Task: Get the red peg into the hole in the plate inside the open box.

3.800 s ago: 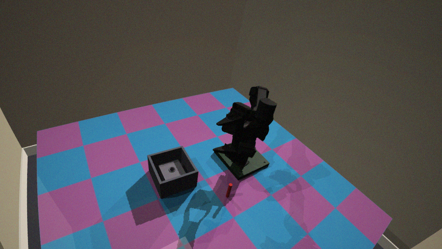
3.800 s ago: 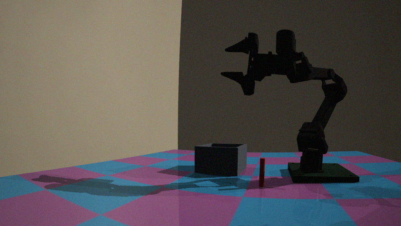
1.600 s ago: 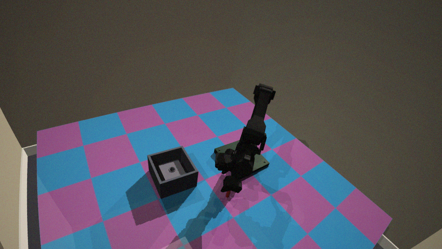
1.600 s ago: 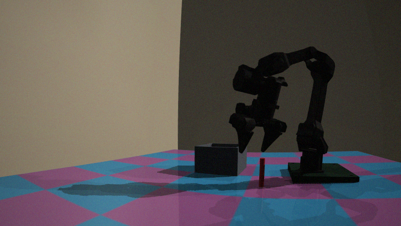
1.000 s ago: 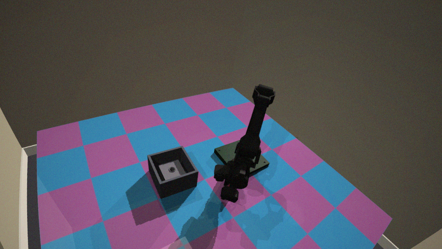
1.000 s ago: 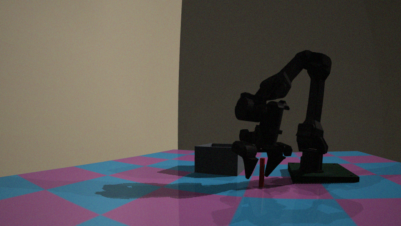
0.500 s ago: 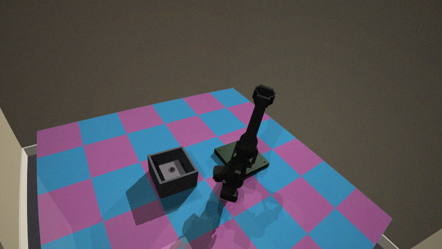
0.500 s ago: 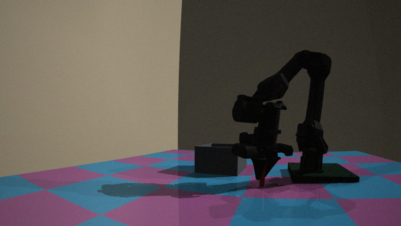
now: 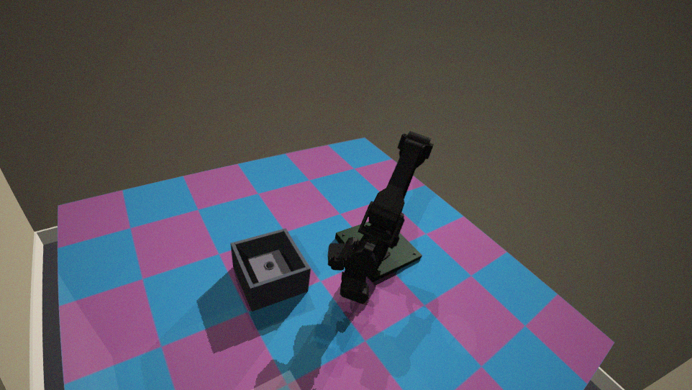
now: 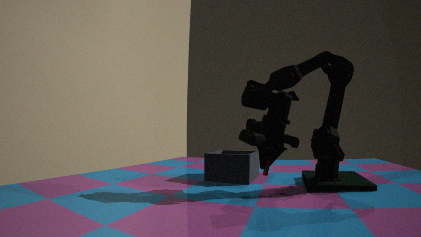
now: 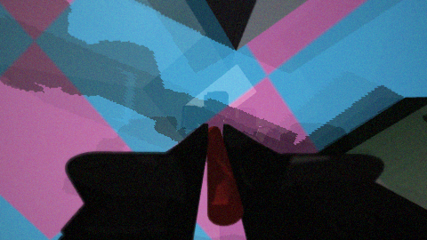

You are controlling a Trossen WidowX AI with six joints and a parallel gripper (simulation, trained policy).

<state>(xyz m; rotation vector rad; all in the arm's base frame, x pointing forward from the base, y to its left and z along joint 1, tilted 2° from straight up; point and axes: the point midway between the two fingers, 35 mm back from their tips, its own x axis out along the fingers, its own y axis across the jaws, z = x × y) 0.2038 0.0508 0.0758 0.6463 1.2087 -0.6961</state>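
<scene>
Now: the grey plate 90 mm ahead of my gripper tip, 180 mm to the right of it and 20 mm below it. The rest, counted from my gripper tip: dark grey box: 90 mm ahead, 180 mm to the right, 40 mm below; then red peg: 10 mm behind, 10 mm to the left, 20 mm above.
</scene>
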